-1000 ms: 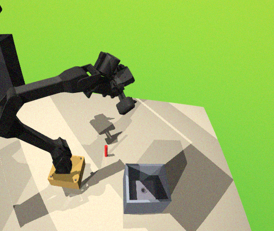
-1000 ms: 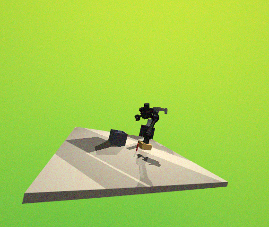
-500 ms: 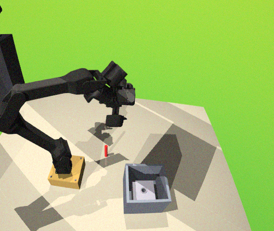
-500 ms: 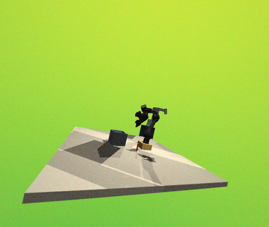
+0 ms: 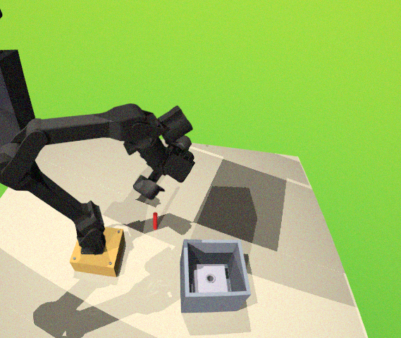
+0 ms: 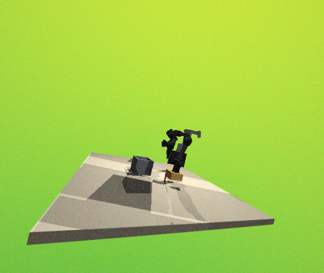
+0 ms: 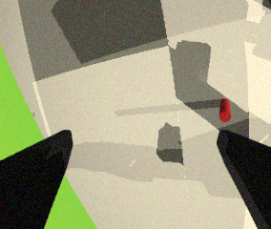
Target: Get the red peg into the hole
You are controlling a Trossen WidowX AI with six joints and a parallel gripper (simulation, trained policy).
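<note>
Now: the red peg 18 cm below my gripper tip, 5 cm behind it and 2 cm to the right of it. Round my gripper tip: light plate: 24 cm to the right, 18 cm below, 10 cm ahead.
</note>
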